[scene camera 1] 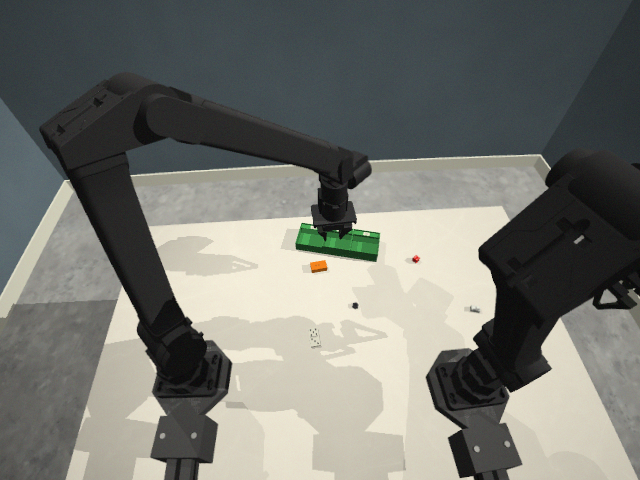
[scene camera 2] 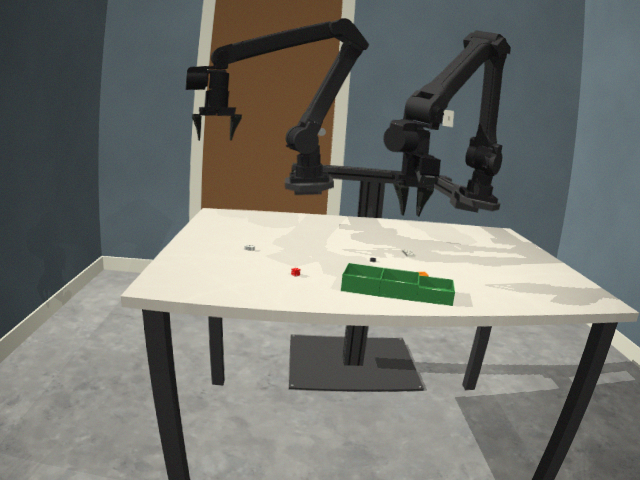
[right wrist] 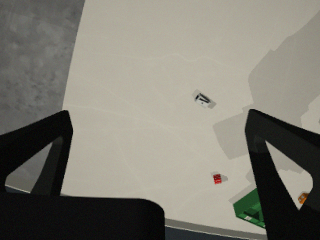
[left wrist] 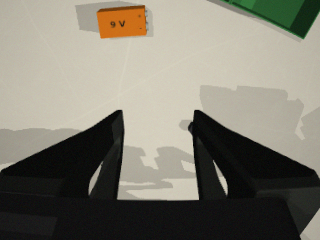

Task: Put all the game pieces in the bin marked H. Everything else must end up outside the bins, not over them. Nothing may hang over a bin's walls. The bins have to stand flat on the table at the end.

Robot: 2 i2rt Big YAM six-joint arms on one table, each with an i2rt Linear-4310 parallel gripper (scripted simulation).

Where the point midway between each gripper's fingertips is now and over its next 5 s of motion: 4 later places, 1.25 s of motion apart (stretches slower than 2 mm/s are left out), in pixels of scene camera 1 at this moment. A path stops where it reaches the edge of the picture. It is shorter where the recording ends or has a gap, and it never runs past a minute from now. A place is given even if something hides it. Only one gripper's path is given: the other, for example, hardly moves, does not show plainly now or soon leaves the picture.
My left gripper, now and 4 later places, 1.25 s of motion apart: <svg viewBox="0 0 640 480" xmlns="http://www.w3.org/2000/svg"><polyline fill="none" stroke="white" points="332,238 313,328 312,335 314,337 312,328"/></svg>
